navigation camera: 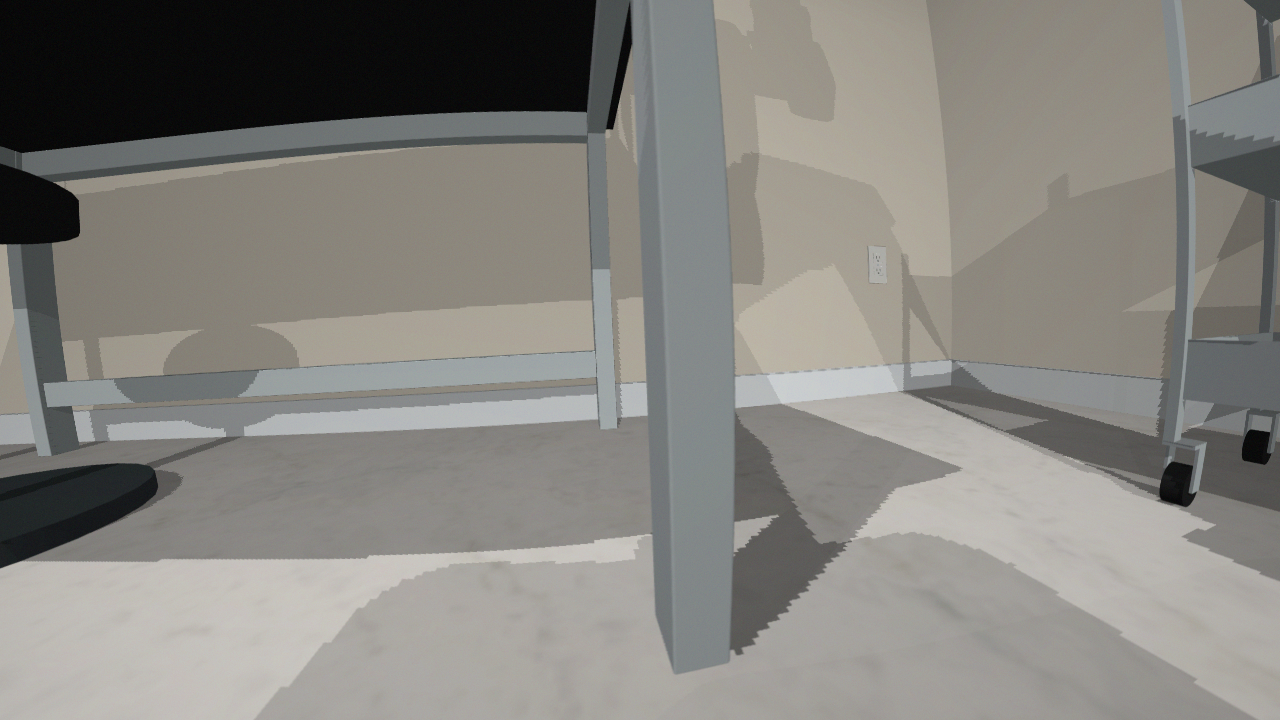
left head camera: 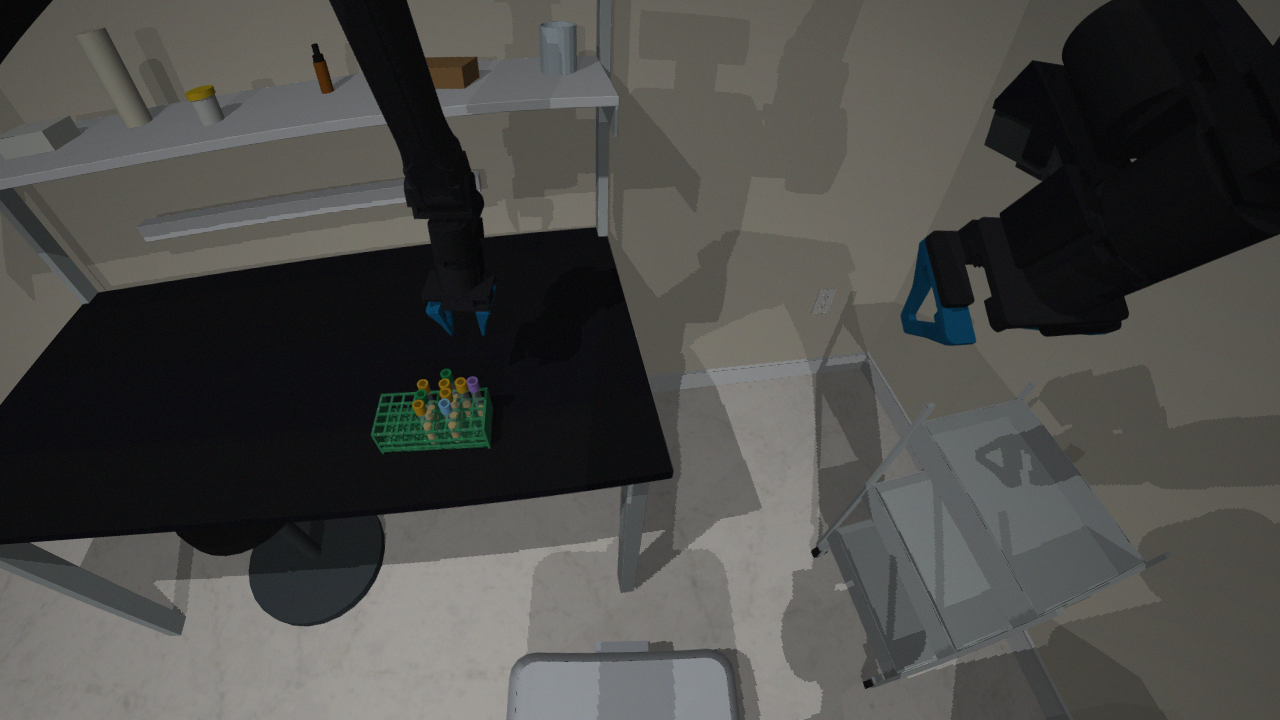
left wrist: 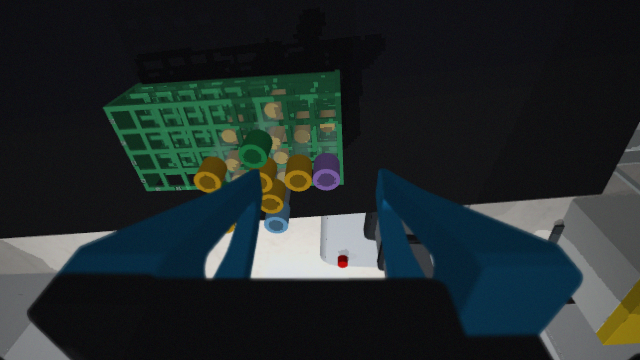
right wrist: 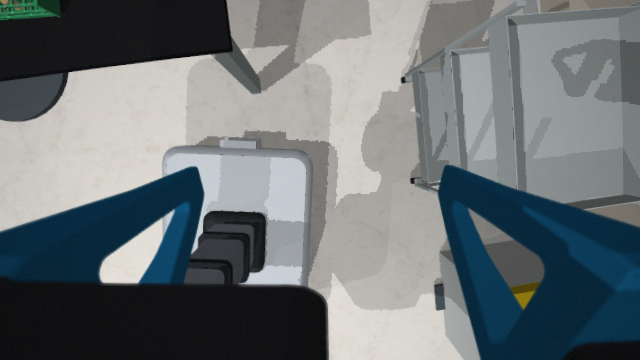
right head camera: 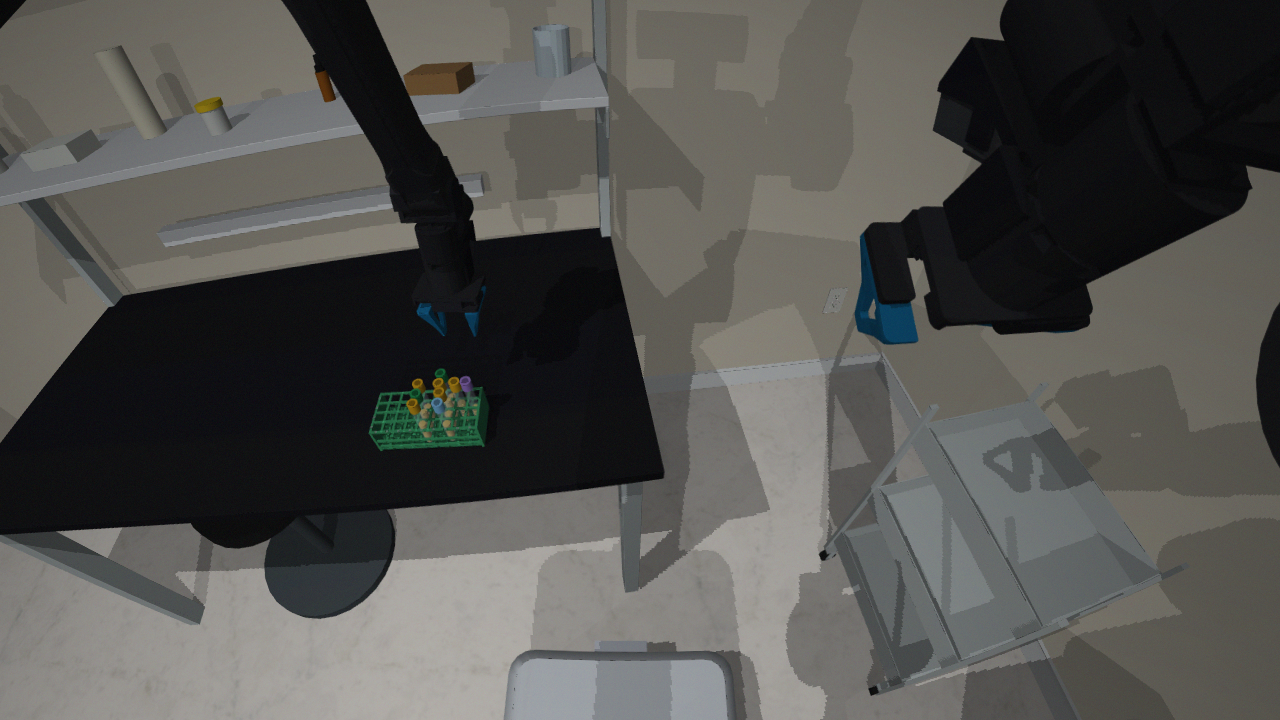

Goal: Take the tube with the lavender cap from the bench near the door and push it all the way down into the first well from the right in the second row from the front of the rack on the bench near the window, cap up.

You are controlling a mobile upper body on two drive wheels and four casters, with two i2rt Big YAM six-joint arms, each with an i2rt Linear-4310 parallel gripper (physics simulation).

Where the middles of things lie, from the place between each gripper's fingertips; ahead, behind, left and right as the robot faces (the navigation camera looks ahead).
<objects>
I see my right gripper 570 mm to the right of the green rack (left head camera: 397,429), 490 mm above it and 260 mm short of it.
My left hand is 15 cm above the green rack, 8 cm to the right of it and 6 cm past it.
</objects>
